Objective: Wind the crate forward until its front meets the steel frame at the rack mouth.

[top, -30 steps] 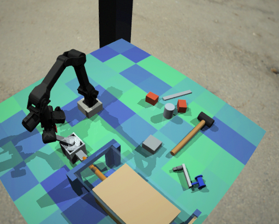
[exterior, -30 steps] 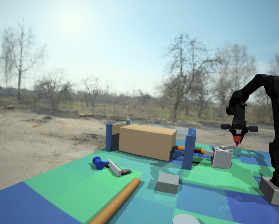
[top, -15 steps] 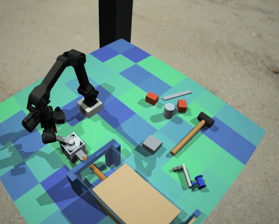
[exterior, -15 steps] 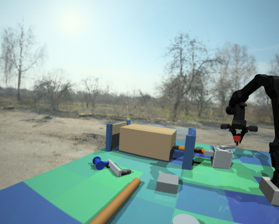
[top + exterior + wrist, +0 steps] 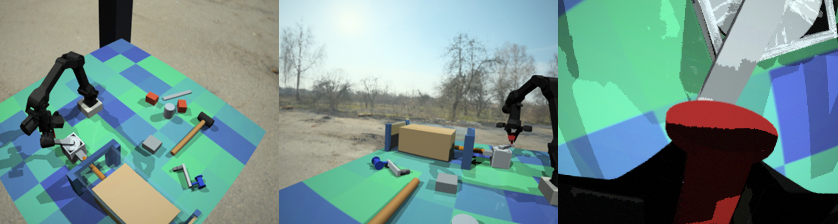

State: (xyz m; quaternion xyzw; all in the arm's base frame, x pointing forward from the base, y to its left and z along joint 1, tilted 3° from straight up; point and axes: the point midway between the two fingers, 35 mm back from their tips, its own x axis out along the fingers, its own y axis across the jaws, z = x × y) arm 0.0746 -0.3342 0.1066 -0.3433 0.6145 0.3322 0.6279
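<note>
The red-knobbed crank is 30 mm to the left of my gripper tip, 30 mm ahead of it and 10 mm below it. Round my gripper tip: grey winch: 80 mm below, 60 mm to the left, 60 mm ahead; then red knob: 20 mm above; then blue frame: 240 mm ahead, 50 mm to the left, 10 mm below.
</note>
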